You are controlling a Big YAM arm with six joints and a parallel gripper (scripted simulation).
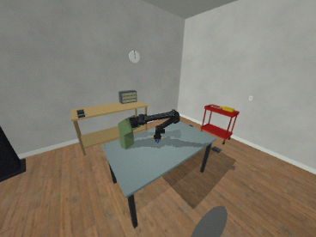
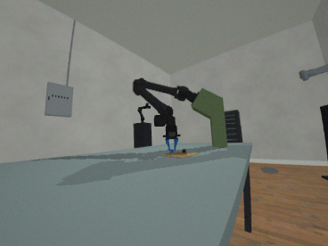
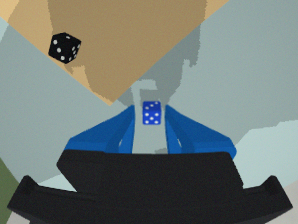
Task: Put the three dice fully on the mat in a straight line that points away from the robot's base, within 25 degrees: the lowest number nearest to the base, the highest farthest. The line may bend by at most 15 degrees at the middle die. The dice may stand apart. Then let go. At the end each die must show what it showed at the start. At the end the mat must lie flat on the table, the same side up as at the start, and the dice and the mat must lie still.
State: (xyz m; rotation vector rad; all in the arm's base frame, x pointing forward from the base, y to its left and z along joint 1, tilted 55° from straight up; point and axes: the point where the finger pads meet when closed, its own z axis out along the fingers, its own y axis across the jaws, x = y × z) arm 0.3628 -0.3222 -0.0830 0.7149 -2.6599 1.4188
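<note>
The blue die lies right at my hand. Round my hand: black die (3 cm ahead, 8 cm to the left); then white die (6 cm behind, 5 cm to the right); then tan mat (8 cm ahead, 8 cm to the left, 1 cm below).
</note>
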